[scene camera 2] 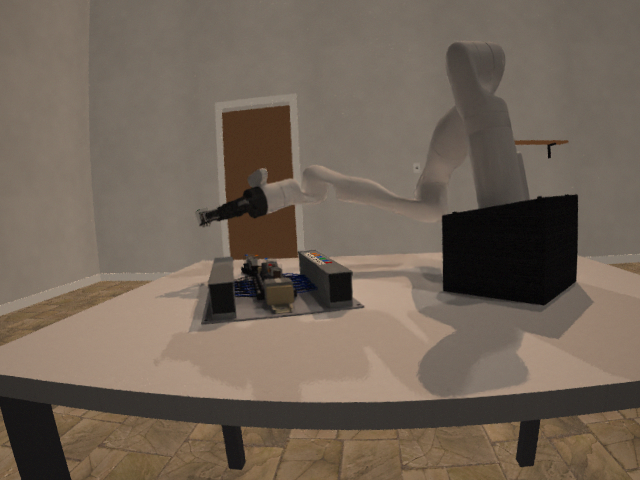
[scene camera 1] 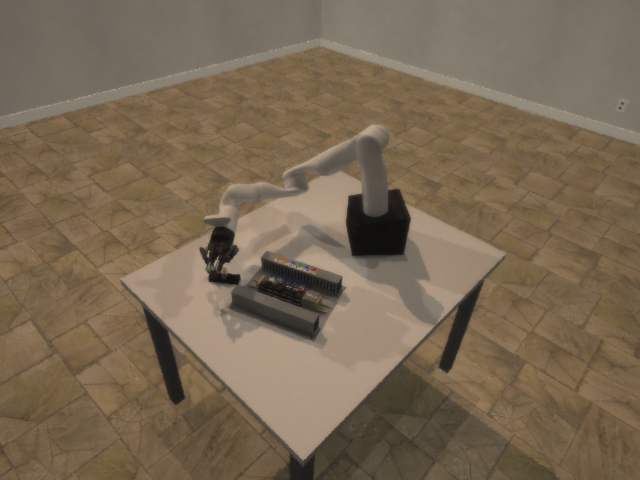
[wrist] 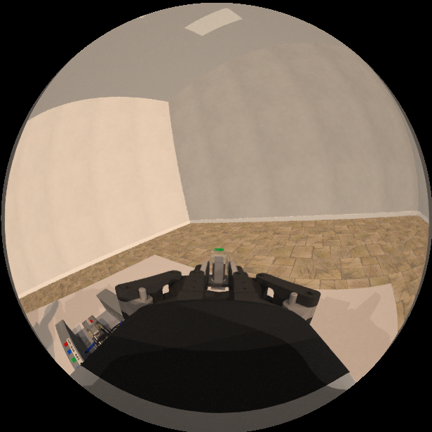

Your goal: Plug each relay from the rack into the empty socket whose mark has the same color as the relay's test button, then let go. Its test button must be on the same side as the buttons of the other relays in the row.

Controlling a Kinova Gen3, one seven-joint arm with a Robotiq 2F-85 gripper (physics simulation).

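Frame: origin at the arm's base, x ahead, y left, z up, level; centimetres.
Where they show: gripper, between the fingertips: (scene camera 2: 202,218) (scene camera 1: 212,272); arm's base, origin of its link: (scene camera 2: 502,205) (scene camera 1: 375,209).
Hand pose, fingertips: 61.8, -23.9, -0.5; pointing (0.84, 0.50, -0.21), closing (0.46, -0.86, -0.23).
Things, the pixels of their top centre, and the offset from my fingertips, as dx, dy, dz. "spot": a spot on its surface instead. Level surfaces: height alone.
- black rack, a spot on its surface: (scene camera 1: 223,279) spot: -9.5, -6.4, -13.9
- relay with an orange top, centre of its top: (scene camera 2: 253,255) (scene camera 1: 223,269) -10.7, -7.2, -10.4
- socket row, centre of its top: (scene camera 2: 272,277) (scene camera 1: 283,288) -17.2, +14.2, -12.1
- beige end block, centre of its top: (scene camera 2: 277,280) (scene camera 1: 311,295) -19.1, +24.9, -10.6
- white table, height of its surface: dz -15.3
My gripper (scene camera 1: 217,264) (scene camera 2: 205,217) (wrist: 218,269) is shut on a clear-cased relay (wrist: 219,260) with a green test button on its far end. The gripper points almost level, in the air above the table, beyond the panel in scene camera 2. The black rack (scene camera 1: 223,279) shows below the fingers in scene camera 1; a relay with an orange top (scene camera 1: 224,270) seems to stand in it. The socket row (scene camera 1: 281,292) (scene camera 2: 258,281) holds relays with red and blue buttons; single sockets are too small to tell. Coloured marks (scene camera 1: 299,265) (scene camera 2: 318,257) (wrist: 69,351) include orange, blue, green and red.
Two grey slotted ducts (scene camera 1: 273,308) (scene camera 2: 325,279) flank the socket row on a grey base plate. Blue wires (scene camera 2: 303,283) run between them. A beige end block (scene camera 1: 311,299) (scene camera 2: 279,291) closes the row. The arm's black base (scene camera 1: 377,224) (scene camera 2: 509,250) stands on the white table (scene camera 1: 330,387).
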